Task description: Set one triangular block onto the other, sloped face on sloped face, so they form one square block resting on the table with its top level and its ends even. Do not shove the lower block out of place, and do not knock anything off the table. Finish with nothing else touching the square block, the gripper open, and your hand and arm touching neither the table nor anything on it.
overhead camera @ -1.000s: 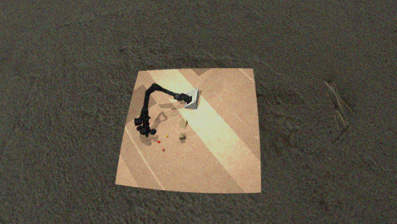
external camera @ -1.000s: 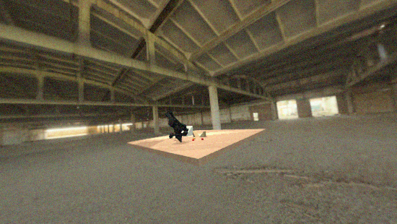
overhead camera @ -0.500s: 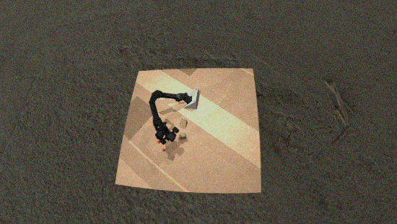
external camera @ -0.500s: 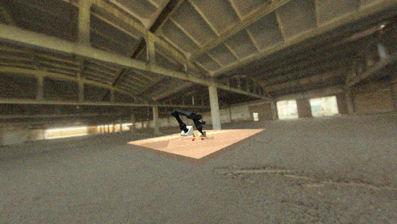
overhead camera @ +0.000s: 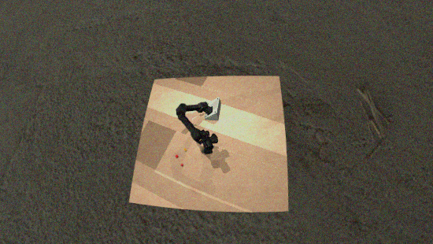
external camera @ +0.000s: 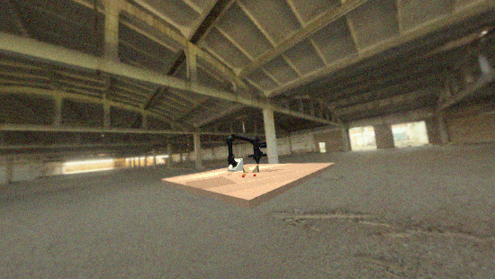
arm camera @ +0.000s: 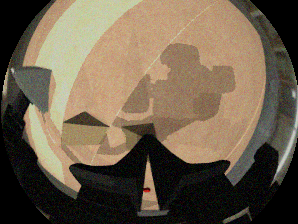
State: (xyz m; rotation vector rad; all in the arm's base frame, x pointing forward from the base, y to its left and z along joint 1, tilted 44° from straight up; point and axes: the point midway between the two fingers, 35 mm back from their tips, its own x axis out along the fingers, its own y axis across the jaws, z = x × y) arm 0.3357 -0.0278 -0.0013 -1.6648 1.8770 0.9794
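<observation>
Right now the tan triangular block is 10 mm ahead of my gripper tip, 40 mm to the right of it and 50 mm below it.
</observation>
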